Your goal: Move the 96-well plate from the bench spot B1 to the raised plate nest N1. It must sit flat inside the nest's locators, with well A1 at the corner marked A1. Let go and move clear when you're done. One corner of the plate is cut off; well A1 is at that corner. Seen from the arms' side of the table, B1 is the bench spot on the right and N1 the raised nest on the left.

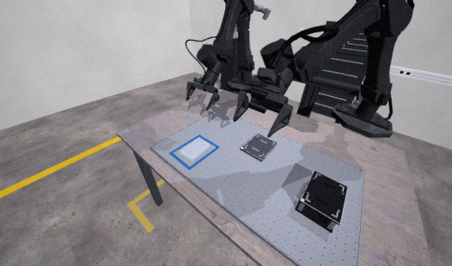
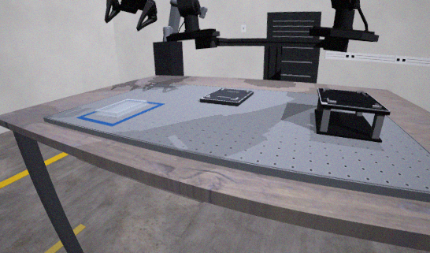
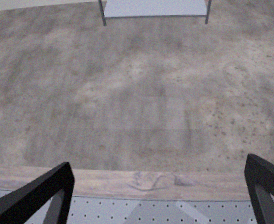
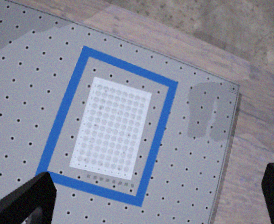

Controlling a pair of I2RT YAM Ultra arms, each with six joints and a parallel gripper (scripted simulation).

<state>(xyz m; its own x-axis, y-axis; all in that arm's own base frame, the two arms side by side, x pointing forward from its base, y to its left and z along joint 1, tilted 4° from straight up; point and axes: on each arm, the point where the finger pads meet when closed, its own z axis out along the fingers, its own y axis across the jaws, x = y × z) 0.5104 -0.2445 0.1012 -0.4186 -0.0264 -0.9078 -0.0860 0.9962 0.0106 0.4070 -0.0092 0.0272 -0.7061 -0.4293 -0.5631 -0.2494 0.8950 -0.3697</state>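
Now: right hand 23 cm above the white 96-well plate and 4 cm short of it.
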